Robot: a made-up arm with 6 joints.
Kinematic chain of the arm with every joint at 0, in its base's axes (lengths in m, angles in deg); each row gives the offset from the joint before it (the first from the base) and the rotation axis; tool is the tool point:
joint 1: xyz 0 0 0.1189 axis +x
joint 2: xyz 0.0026 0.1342 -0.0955 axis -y
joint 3: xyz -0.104 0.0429 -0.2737 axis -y
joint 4: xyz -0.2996 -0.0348 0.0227 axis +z
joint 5: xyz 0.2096 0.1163 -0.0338 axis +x
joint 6: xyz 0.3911 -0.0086 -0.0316 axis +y
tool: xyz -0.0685 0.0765 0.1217
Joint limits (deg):
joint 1: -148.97..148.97
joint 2: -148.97..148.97
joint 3: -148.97..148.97
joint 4: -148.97..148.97
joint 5: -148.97..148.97
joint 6: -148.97..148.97
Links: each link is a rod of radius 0.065 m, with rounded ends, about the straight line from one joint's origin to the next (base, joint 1, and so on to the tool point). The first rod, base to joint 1, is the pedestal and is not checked.
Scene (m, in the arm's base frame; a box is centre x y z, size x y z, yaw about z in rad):
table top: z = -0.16
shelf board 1: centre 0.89 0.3 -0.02 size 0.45 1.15 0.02 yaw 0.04
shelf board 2: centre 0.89 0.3 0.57 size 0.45 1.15 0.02 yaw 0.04
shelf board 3: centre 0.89 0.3 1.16 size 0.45 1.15 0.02 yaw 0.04
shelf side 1: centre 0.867 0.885 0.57 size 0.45 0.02 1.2 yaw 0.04
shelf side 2: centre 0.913 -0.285 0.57 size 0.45 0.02 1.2 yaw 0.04
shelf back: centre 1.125 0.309 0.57 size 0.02 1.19 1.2 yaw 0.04
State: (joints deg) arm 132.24 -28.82 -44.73 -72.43 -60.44 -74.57
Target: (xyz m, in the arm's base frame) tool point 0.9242 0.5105 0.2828
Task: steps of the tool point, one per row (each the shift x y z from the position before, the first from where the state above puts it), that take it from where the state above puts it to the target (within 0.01 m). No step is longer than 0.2 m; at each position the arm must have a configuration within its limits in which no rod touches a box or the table.
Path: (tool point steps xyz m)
1: 0.0357 0.0783 0.0758
2: 0.0667 0.0696 0.0799
3: 0.1009 0.0532 0.0745
4: 0.1330 0.0282 0.0553
5: 0.1547 -0.0030 0.0209
6: 0.1580 -0.0362 -0.0263
7: 0.1370 -0.0648 -0.0798
8: 0.1037 0.0617 -0.0017
9: 0.1208 0.0263 -0.0031
10: 0.1285 -0.0141 -0.0014
11: 0.1238 -0.0548 0.0062

